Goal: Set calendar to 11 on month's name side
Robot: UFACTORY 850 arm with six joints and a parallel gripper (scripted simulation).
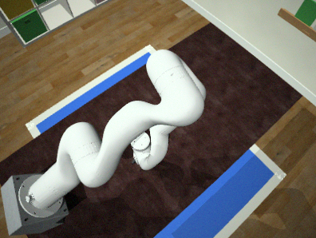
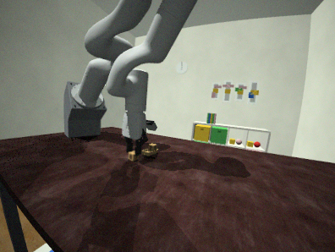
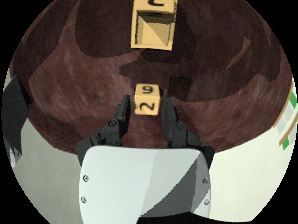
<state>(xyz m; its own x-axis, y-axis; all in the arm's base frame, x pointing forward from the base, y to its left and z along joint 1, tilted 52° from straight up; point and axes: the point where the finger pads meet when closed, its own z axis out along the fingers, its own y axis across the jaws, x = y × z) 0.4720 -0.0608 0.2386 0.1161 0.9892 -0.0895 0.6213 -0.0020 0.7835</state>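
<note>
Now: hand 2 cm short of the cube, 13 cm to the right of it and 2 cm above it. The rest, counted from my hand: wooden tray (2 cm ahead, 11 cm to the left, 4 cm below).
</note>
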